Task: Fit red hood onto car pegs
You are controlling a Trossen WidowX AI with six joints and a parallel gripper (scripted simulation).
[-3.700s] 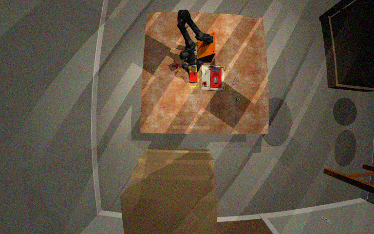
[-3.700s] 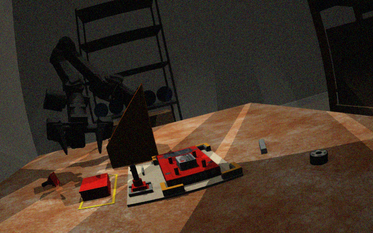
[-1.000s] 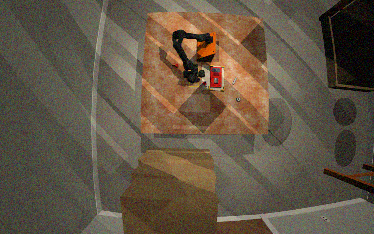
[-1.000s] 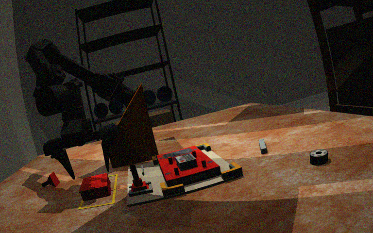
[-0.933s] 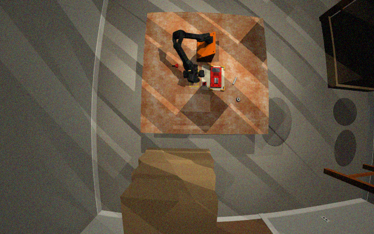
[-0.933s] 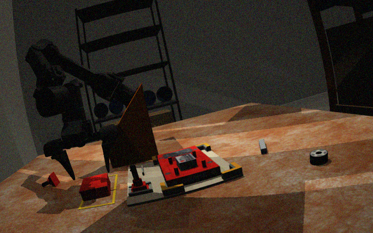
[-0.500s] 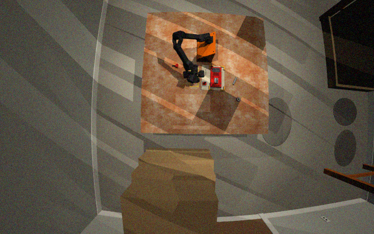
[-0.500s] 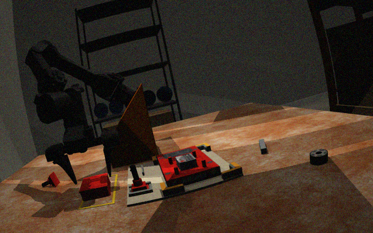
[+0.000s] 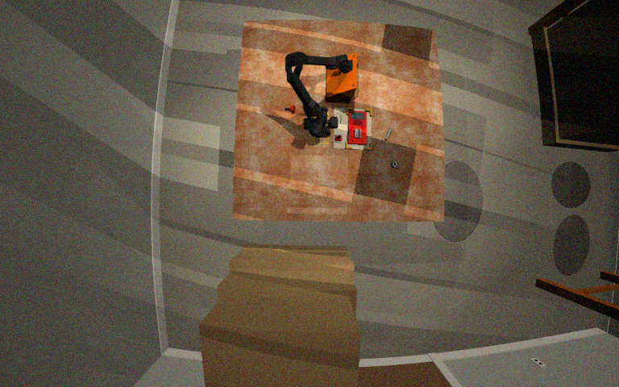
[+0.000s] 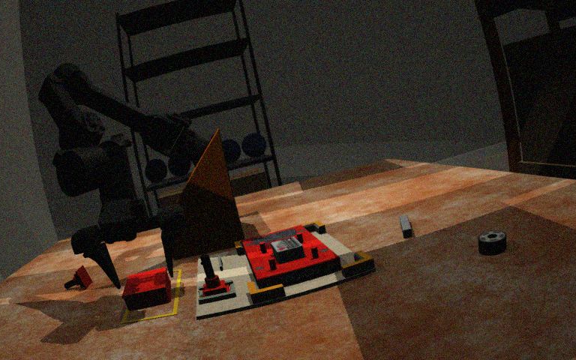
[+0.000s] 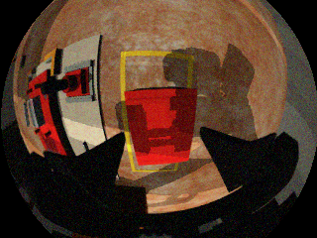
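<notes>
The red hood is 1 cm below my gripper tip. Also, from my gripper tip: grey bar (41 cm to the left, 1 cm below); then grey engine block (23 cm to the left, 2 cm ahead); then black post (11 cm to the left, 6 cm ahead, 1 cm above).
</notes>
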